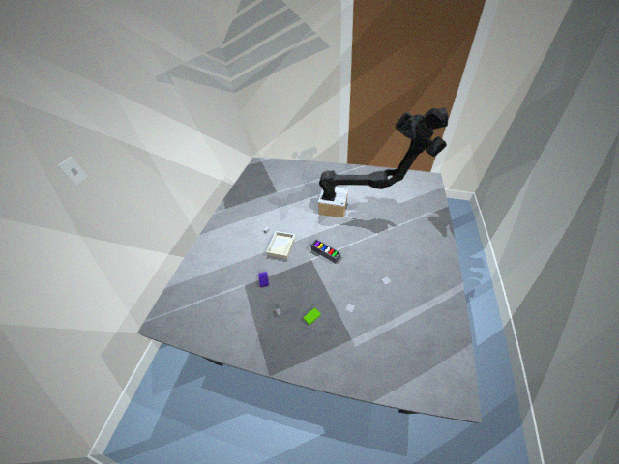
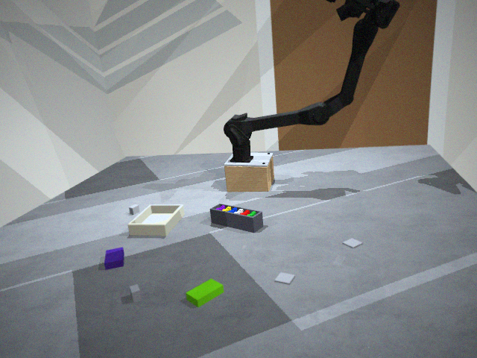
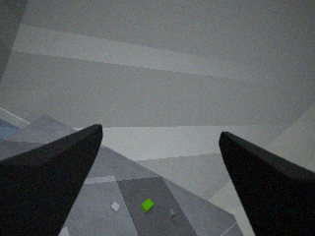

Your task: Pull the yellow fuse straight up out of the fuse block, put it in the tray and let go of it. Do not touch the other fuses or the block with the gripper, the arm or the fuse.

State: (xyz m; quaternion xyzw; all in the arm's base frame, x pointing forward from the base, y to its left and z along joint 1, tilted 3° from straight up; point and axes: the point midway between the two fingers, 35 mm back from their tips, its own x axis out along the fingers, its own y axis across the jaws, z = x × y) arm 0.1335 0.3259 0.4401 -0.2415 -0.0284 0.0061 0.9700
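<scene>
My gripper tip is now 49 cm above the yellow fuse, 33 cm to the left of it and 11 cm short of it. From my gripper tip the other things lie so: green block (50 cm below, 43 cm ahead, 29 cm to the right); then cream tray (52 cm to the right, 51 cm below, 13 cm ahead); then purple block (54 cm to the right, 50 cm below, 32 cm ahead).
</scene>
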